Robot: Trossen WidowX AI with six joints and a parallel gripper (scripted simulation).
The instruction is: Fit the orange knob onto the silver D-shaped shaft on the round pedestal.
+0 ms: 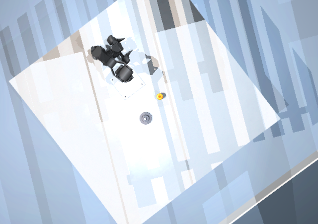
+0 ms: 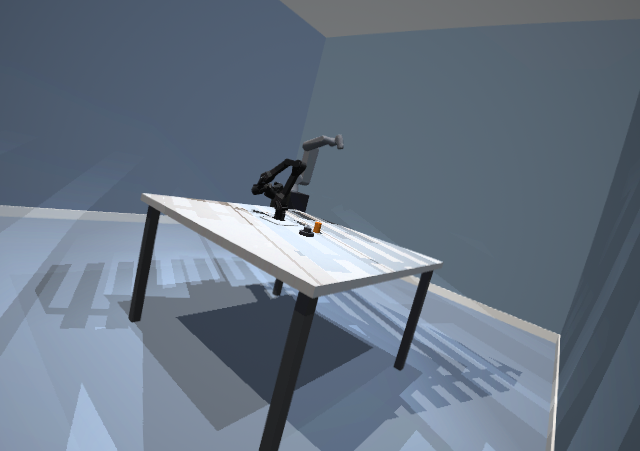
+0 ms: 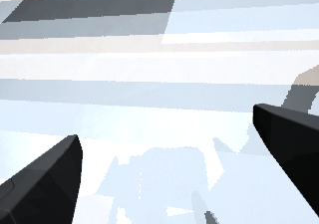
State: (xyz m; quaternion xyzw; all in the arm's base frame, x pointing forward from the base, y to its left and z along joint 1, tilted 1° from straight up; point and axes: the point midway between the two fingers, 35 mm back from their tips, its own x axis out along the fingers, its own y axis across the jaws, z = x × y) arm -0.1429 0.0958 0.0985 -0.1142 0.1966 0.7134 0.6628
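The orange knob is 38 cm ahead of my gripper tip, 2 cm to the right of it and 5 cm below it. From my gripper tip the other things lie so: dark round pedestal (45 cm ahead, 18 cm to the right, 6 cm below).
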